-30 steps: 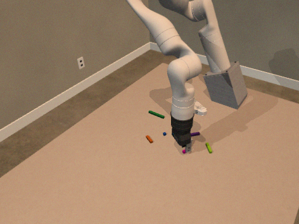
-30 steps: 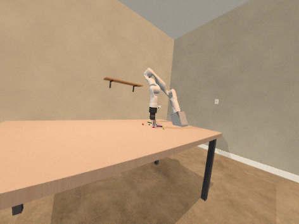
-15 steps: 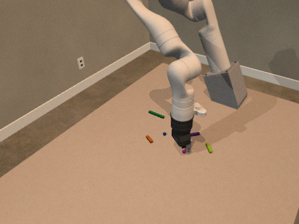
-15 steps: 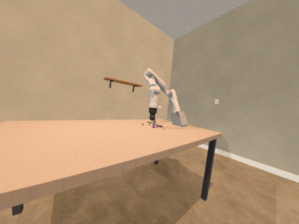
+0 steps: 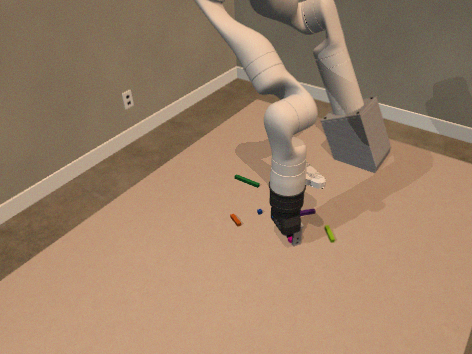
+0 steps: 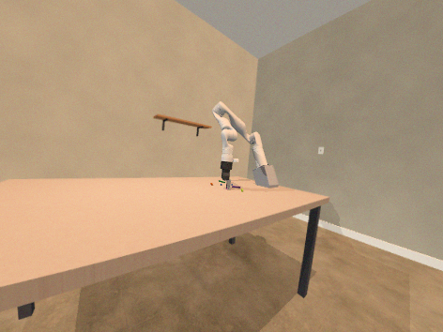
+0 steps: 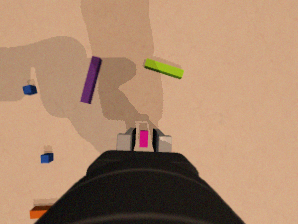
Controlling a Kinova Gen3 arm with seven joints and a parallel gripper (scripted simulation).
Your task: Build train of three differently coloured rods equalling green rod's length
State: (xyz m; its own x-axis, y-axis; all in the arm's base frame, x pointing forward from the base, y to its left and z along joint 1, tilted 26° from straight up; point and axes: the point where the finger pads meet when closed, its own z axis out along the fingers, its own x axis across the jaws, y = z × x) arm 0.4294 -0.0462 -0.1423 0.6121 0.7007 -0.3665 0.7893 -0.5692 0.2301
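Now: the magenta rod 10 mm below my hand. From my hand the other things lie so: orange rod (160 mm to the right, 10 mm below, 10 mm ahead); lime rod (70 mm to the left, 60 mm behind, 10 mm below); purple rod (100 mm behind, 10 mm to the right, 10 mm below).
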